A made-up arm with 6 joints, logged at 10 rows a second.
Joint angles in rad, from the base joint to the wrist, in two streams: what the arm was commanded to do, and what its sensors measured. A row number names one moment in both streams.
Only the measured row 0 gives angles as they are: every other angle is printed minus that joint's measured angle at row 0.
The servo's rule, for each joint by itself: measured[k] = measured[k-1] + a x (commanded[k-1-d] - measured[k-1]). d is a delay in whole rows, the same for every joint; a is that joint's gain. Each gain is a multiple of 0.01, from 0.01 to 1. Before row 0 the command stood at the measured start. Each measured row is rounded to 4 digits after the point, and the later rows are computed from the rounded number. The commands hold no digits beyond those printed.
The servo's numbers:
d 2
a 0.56 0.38 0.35 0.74 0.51 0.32
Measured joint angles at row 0:
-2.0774 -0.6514 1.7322 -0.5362 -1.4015 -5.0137
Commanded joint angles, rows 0 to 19:
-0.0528 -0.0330 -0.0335 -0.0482 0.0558 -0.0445
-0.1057 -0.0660 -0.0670 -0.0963 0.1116 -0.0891
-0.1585 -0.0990 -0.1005 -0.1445 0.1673 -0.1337
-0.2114 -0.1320 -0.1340 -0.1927 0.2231 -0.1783
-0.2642 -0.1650 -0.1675 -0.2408 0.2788 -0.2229
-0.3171 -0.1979 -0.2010 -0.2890 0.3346 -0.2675
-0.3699 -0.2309 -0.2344 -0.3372 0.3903 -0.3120
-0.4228 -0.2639 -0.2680 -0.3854 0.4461 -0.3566
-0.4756 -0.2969 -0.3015 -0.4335 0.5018 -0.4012
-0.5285 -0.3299 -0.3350 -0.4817 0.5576 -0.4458
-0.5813 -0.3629 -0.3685 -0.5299 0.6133 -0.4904
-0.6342 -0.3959 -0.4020 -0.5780 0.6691 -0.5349
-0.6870 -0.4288 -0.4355 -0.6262 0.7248 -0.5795
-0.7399 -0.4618 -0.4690 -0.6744 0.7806 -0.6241
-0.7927 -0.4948 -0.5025 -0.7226 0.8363 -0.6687
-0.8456 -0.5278 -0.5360 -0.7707 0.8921 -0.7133
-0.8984 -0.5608 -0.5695 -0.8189 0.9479 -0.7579
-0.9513 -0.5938 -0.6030 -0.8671 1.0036 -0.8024
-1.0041 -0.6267 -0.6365 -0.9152 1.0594 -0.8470
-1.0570 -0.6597 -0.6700 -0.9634 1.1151 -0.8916
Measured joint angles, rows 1 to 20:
0.0000 0.0000 0.0000 0.0000 0.0000 0.0000
0.0000 0.0000 0.0000 0.0000 0.0000 0.0000
-0.0296 -0.0125 -0.0117 -0.0357 0.0285 -0.0142
-0.0722 -0.0328 -0.0311 -0.0805 0.0709 -0.0382
-0.1205 -0.0580 -0.0554 -0.1279 0.1201 -0.0688
-0.1714 -0.0861 -0.0829 -0.1759 0.1726 -0.1038
-0.2234 -0.1161 -0.1125 -0.2239 0.2268 -0.1419
-0.2759 -0.1472 -0.1435 -0.2721 0.2818 -0.1821
-0.3285 -0.1790 -0.1753 -0.3203 0.3371 -0.2237
-0.3813 -0.2113 -0.2077 -0.3685 0.3927 -0.2662
-0.4341 -0.2438 -0.2405 -0.4166 0.4483 -0.3094
-0.4870 -0.2765 -0.2736 -0.4648 0.5040 -0.3530
-0.5398 -0.3093 -0.3068 -0.5130 0.5597 -0.3970
-0.5927 -0.3422 -0.3401 -0.5611 0.6155 -0.4411
-0.6455 -0.3751 -0.3735 -0.6093 0.6712 -0.4854
-0.6984 -0.4080 -0.4069 -0.6575 0.7270 -0.5298
-0.7512 -0.4410 -0.4404 -0.7057 0.7827 -0.5742
-0.8041 -0.4740 -0.4739 -0.7538 0.8385 -0.6187
-0.8569 -0.5070 -0.5074 -0.8020 0.8943 -0.6632
-0.9098 -0.5400 -0.5409 -0.8502 0.9500 -0.7077

